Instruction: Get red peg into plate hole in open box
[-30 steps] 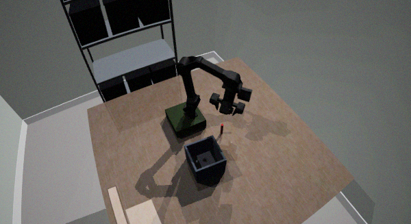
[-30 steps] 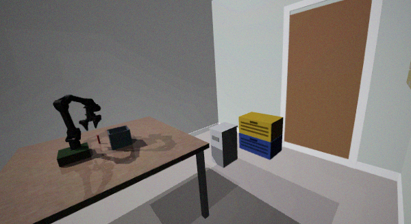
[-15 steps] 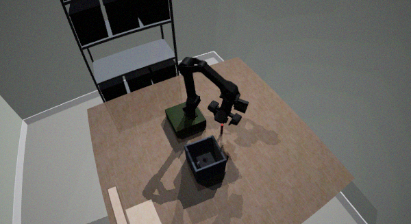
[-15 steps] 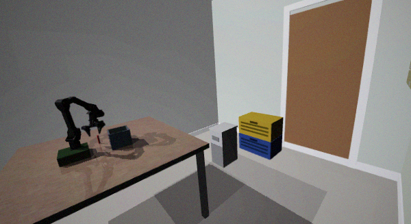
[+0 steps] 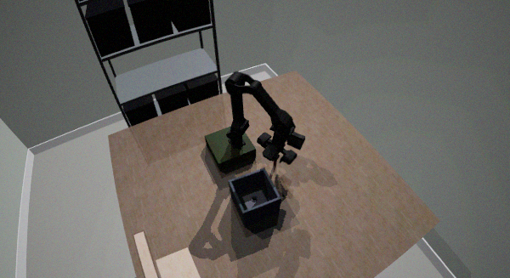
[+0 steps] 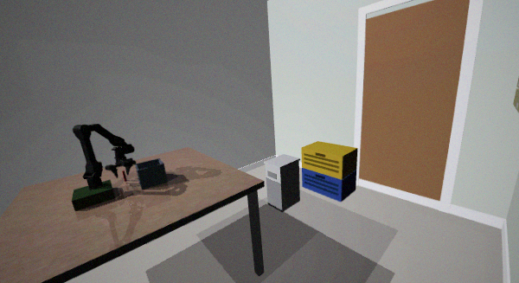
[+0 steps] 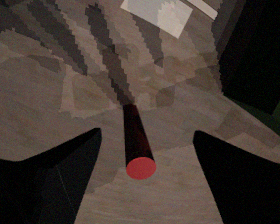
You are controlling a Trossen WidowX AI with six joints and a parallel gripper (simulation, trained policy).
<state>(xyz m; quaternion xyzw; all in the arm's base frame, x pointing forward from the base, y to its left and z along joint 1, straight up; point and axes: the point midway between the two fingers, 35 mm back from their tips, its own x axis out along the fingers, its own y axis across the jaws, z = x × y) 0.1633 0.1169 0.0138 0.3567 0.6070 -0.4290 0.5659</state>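
The red peg lies 1 cm ahead of my gripper tip. Round my gripper tip: grey plate (15 cm ahead, 19 cm to the right).
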